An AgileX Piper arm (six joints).
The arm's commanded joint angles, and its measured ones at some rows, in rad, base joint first. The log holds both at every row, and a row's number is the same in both.
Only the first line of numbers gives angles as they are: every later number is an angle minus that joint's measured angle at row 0.
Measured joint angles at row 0:
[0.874, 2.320, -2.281, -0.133, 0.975, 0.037]
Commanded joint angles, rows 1 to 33:
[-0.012, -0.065, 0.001, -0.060, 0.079, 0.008]
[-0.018, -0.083, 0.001, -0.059, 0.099, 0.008]
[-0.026, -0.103, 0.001, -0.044, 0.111, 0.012]
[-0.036, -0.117, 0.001, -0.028, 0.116, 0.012]
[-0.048, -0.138, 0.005, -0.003, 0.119, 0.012]
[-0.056, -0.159, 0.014, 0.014, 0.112, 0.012]
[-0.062, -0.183, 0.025, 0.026, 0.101, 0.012]
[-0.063, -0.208, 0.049, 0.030, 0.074, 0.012]
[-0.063, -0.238, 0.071, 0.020, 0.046, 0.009]
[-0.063, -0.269, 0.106, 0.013, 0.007, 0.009]
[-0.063, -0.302, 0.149, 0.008, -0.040, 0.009]
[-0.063, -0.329, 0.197, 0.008, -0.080, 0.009]
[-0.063, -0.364, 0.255, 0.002, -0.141, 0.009]
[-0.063, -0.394, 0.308, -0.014, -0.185, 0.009]
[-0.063, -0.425, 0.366, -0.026, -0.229, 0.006]
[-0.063, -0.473, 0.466, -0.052, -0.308, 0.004]
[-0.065, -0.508, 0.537, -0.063, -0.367, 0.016]
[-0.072, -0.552, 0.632, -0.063, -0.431, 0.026]
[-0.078, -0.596, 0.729, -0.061, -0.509, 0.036]
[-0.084, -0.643, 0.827, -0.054, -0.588, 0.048]
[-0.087, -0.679, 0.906, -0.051, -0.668, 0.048]
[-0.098, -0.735, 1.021, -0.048, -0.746, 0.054]
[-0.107, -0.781, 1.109, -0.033, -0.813, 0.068]
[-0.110, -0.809, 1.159, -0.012, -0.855, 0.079]
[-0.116, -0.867, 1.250, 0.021, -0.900, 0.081]
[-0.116, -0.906, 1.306, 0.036, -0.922, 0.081]
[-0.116, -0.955, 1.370, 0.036, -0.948, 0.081]
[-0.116, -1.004, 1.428, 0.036, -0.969, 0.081]
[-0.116, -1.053, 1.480, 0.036, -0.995, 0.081]
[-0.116, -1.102, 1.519, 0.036, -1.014, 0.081]
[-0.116, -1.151, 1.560, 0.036, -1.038, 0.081]
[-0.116, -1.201, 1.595, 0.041, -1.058, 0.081]
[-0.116, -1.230, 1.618, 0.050, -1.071, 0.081]
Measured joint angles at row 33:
[-0.111, -1.130, 1.550, 0.033, -1.000, 0.077]
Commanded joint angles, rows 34 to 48:
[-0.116, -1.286, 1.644, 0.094, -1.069, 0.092]
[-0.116, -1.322, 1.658, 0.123, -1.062, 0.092]
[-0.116, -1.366, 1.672, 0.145, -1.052, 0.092]
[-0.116, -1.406, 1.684, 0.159, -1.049, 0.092]
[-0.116, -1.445, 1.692, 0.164, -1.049, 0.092]
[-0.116, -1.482, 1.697, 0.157, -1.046, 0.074]
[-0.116, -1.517, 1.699, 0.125, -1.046, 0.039]
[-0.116, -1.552, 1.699, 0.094, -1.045, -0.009]
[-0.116, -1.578, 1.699, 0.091, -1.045, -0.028]
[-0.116, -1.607, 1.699, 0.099, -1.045, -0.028]
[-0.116, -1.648, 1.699, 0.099, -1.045, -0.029]
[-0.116, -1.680, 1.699, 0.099, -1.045, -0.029]
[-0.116, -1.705, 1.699, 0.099, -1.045, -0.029]
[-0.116, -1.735, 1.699, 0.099, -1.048, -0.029]
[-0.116, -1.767, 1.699, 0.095, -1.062, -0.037]
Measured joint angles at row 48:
[-0.111, -1.695, 1.693, 0.110, -1.036, -0.013]
